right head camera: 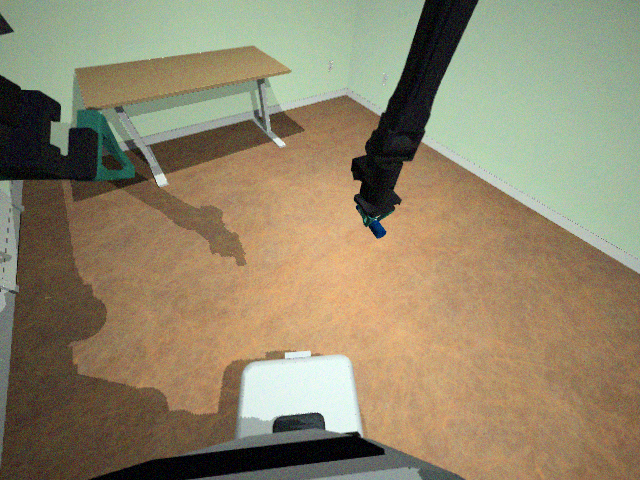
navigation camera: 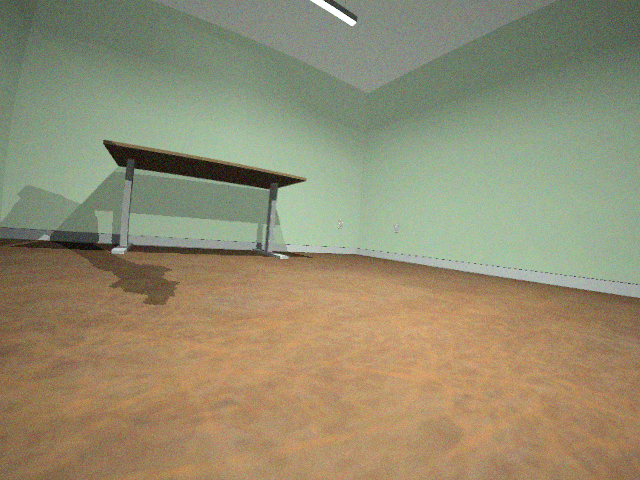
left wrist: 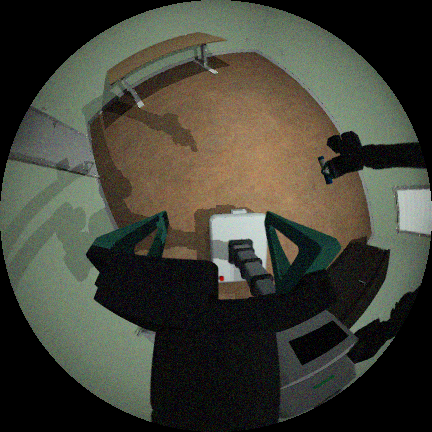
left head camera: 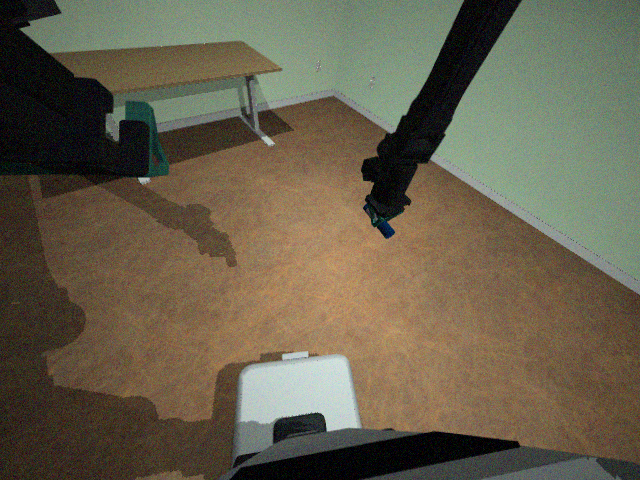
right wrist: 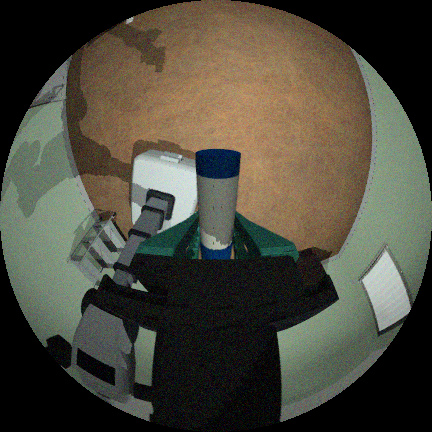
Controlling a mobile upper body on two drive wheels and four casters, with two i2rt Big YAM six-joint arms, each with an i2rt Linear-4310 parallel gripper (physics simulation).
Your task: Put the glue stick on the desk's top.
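Frame: origin at the left arm's base, x back, y right, z up, level; metres.
Where they show: left gripper, fingertip midpoint: (right head camera: 92, 173) (left wrist: 216, 216) (left head camera: 122, 168); right gripper, fingertip midpoint: (right head camera: 369, 223) (left wrist: 322, 171) (left head camera: 377, 224) (right wrist: 216, 215).
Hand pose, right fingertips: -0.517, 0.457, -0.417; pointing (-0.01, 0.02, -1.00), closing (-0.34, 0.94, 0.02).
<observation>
After its pixels a point has its place, as x, y, z.
The glue stick (right wrist: 217, 200) @(-0.548, 0.447, -0.388) (left head camera: 385, 228) @(-0.479, 0.461, -0.391) (right head camera: 378, 228) @(-0.477, 0.466, -0.389) (left wrist: 327, 177) @(-0.486, 0.456, -0.393) has a pale barrel and blue ends. My right gripper (right wrist: 216, 215) @(-0.517, 0.457, -0.417) (left head camera: 376, 218) @(-0.517, 0.457, -0.417) (right head camera: 370, 219) @(-0.517, 0.457, -0.417) (left wrist: 323, 171) @(-0.517, 0.457, -0.417) is shut on it and holds it in the air, well away from the desk. The desk (left head camera: 180, 62) @(-2.499, -0.565, -0.690) (right head camera: 180, 74) @(-2.394, -0.651, -0.690) (left wrist: 160, 50) @(-2.317, -0.562, -0.690) (navigation camera: 206, 163) @(-2.206, -0.524, -0.715) has a wooden top on grey legs and stands against the wall at the upper left of the head views. My left gripper (left wrist: 216, 216) @(-0.367, 0.008, -0.122) is open and empty; in the head views one green finger shows at the left edge.
The white base (left head camera: 297, 387) @(-0.204, 0.225, -1.150) (right head camera: 299, 384) @(-0.211, 0.231, -1.150) of the robot shows at the bottom of the head views. A wire-and-panel rack (right wrist: 102, 245) @(0.556, -0.321, -0.988) stands by the wall at the left of the right wrist view. Green walls meet in a corner right of the desk. Brown floor lies between.
</observation>
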